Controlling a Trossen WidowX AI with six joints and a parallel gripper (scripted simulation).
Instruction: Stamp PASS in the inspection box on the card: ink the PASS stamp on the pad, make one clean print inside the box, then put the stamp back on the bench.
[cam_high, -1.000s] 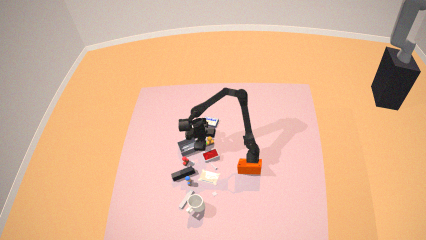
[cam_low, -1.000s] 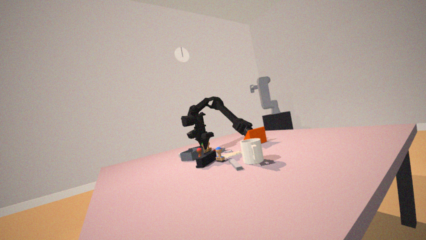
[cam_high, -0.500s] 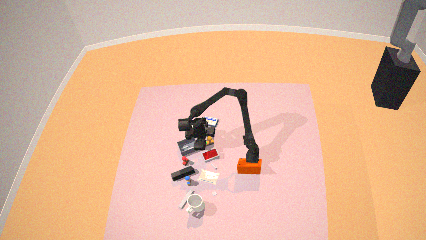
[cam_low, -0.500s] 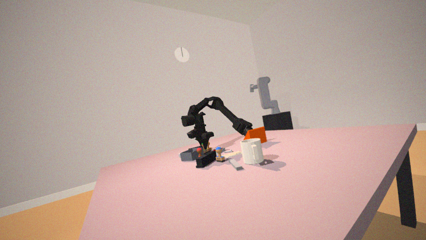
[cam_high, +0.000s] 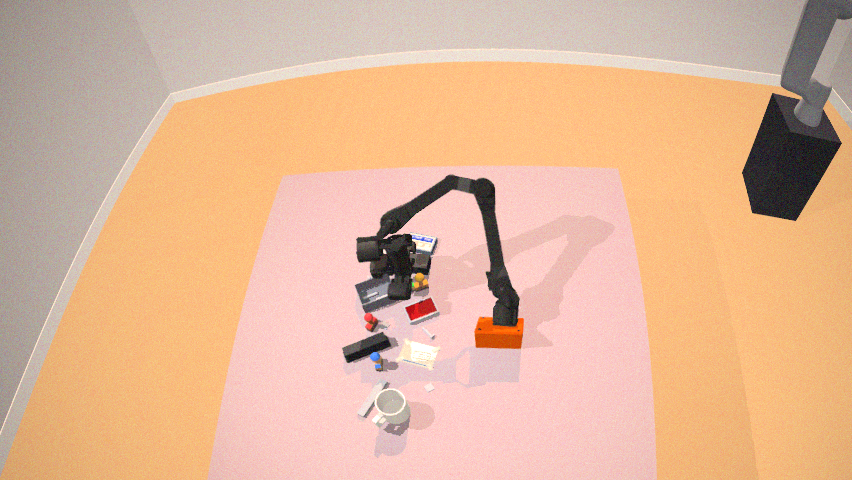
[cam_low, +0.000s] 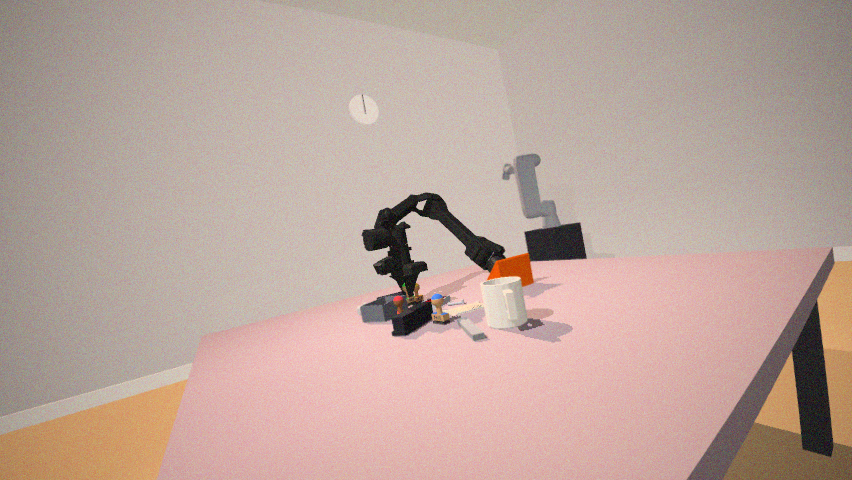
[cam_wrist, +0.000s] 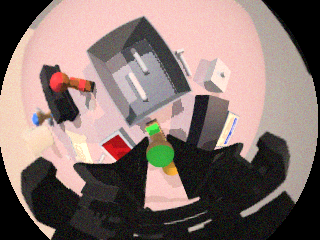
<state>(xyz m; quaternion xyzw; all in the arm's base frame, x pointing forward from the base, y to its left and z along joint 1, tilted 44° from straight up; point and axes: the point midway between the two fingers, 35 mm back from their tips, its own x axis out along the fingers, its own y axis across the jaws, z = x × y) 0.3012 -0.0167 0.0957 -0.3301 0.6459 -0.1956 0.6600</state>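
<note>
My gripper tip is 3 cm past the orange-knobbed stamp, 2 cm to the left of it and 1 cm above it. The rest, counted from my gripper tip: grey tray 9 cm ahead, 3 cm to the left, 2 cm below; green-knobbed stamp right at my gripper tip; red ink pad 6 cm to the left, 5 cm behind, 3 cm below.
</note>
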